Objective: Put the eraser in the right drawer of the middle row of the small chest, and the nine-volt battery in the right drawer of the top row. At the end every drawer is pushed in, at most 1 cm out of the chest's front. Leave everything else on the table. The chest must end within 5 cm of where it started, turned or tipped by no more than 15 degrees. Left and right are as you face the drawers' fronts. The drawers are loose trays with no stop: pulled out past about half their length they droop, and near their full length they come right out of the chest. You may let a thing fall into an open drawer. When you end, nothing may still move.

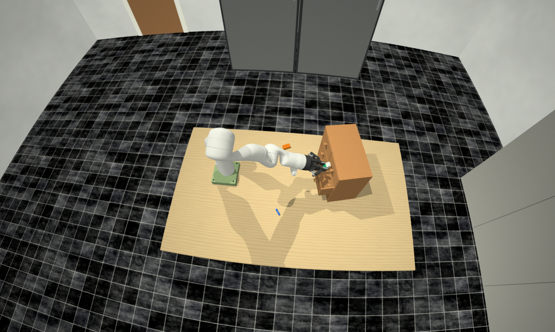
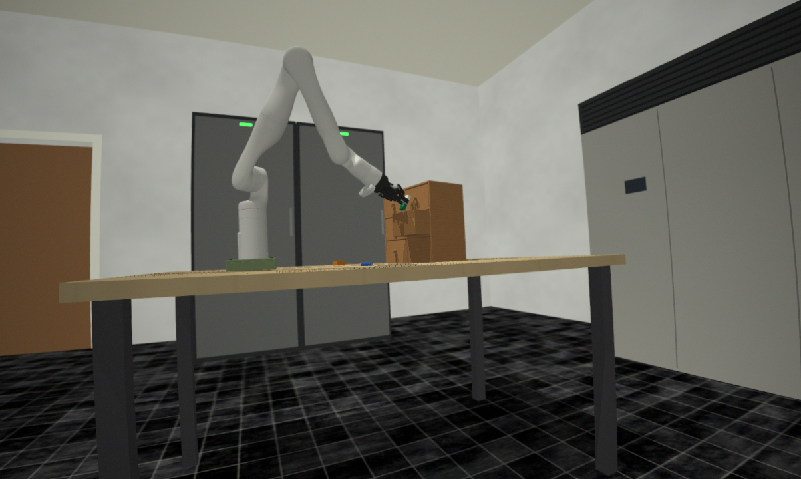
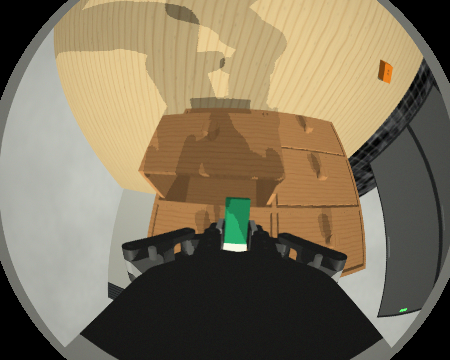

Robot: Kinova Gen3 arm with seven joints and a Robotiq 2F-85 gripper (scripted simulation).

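Now: hand 10 mm short of the eraser and 10 mm to the right of it. The rest, counted from my hand: blue stick (180 mm behind, 230 mm to the right, 240 mm below); then nine-volt battery (240 mm behind, 210 mm to the left, 240 mm below).
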